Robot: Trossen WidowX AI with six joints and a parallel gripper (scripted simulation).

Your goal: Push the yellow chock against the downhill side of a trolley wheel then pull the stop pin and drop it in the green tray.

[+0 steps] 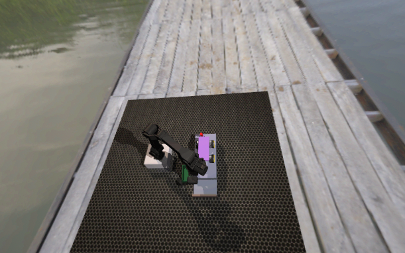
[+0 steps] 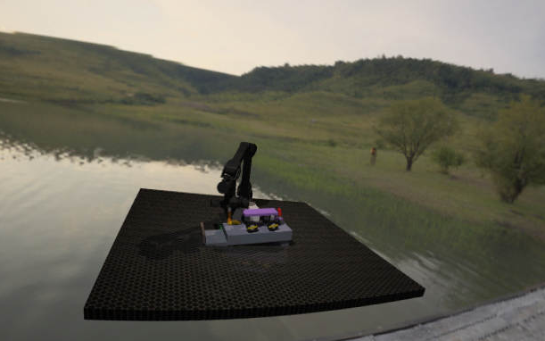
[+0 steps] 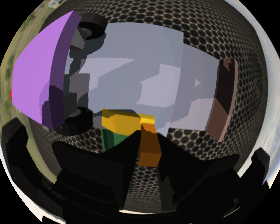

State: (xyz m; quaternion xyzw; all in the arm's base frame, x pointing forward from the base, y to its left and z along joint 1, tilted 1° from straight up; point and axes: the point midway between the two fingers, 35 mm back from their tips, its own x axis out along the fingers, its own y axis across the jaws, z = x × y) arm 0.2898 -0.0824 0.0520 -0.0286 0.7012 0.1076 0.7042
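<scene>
My gripper tip is now 25 cm to the right of the red-headed stop pin, 4 cm below it and 1 cm past it. Also, from my gripper tip: purple trolley (15 cm to the left, 3 cm ahead, 3 cm above); then yellow chock (2 cm to the left, 1 cm below); then grey ramp (14 cm to the left, 4 cm below, 3 cm ahead).
</scene>
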